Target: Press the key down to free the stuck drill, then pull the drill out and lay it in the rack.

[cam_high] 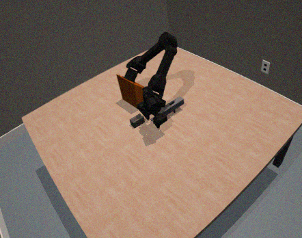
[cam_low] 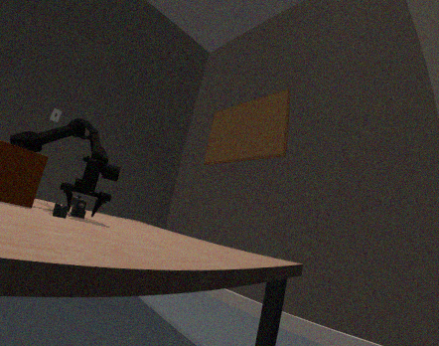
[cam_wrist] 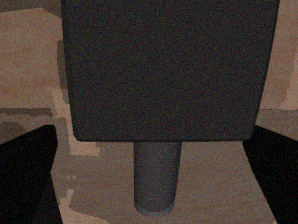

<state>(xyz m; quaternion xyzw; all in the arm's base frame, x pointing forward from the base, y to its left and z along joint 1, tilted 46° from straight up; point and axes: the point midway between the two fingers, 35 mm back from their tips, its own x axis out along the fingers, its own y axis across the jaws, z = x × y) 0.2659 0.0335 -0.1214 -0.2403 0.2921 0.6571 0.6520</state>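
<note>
Right now my gripper tip is 5 cm to the right of the drill and 3 cm below it.
</note>
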